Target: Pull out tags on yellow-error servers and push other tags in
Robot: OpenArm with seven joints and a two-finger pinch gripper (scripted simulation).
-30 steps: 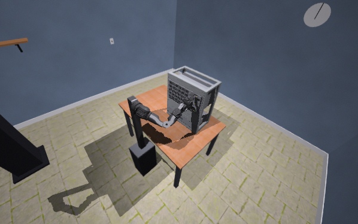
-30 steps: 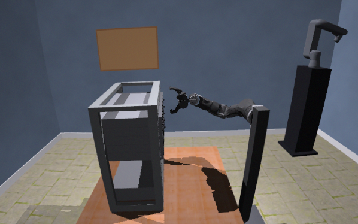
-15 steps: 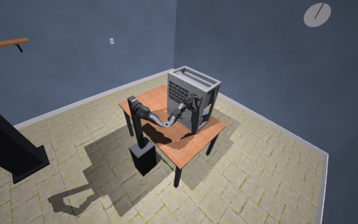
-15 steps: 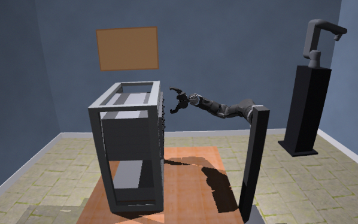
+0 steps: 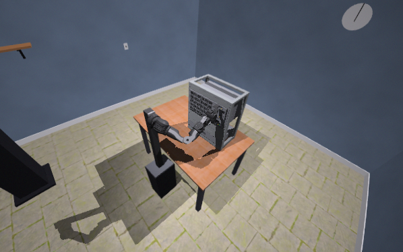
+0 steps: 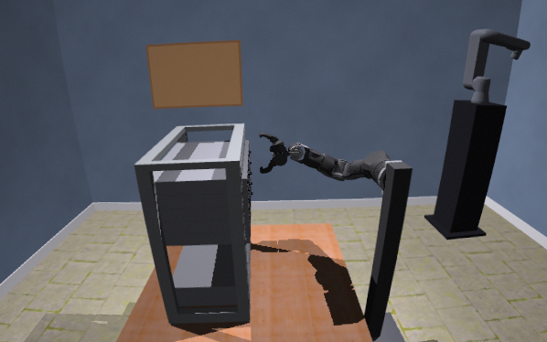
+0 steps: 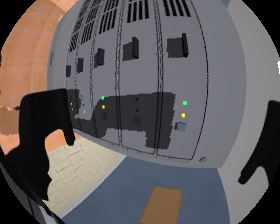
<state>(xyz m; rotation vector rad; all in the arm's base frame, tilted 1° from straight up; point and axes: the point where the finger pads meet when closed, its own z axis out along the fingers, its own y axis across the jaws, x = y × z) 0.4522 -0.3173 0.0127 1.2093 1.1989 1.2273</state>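
Now: hand 16 cm above the information tag, 6 cm to the right of it and 6 cm short of it.
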